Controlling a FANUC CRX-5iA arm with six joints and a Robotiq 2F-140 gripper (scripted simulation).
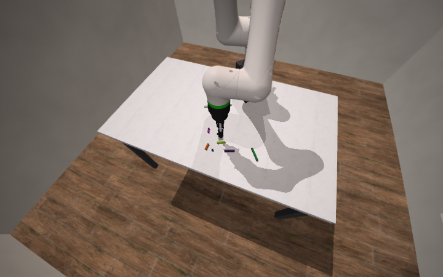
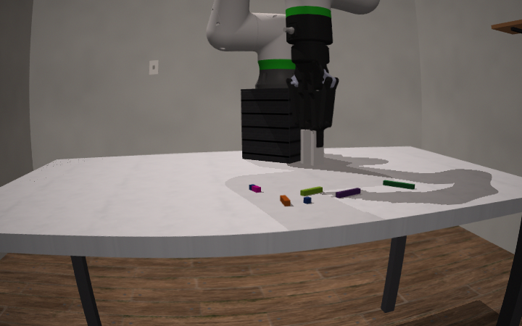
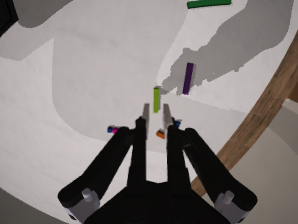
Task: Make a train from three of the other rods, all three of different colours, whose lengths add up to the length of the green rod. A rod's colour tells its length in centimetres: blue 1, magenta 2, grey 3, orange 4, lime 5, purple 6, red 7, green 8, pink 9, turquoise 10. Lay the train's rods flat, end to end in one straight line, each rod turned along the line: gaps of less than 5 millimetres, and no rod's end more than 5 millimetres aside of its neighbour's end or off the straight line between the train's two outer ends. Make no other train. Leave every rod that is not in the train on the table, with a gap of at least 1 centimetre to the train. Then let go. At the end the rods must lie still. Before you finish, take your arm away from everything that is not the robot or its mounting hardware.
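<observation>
Now: the lime rod 9 cm below my hand. The rest, counted from my hand: magenta rod (3 cm behind, 11 cm to the right, 9 cm below); orange rod (7 cm ahead, 6 cm to the right, 9 cm below); purple rod (2 cm ahead, 7 cm to the left, 9 cm below).
</observation>
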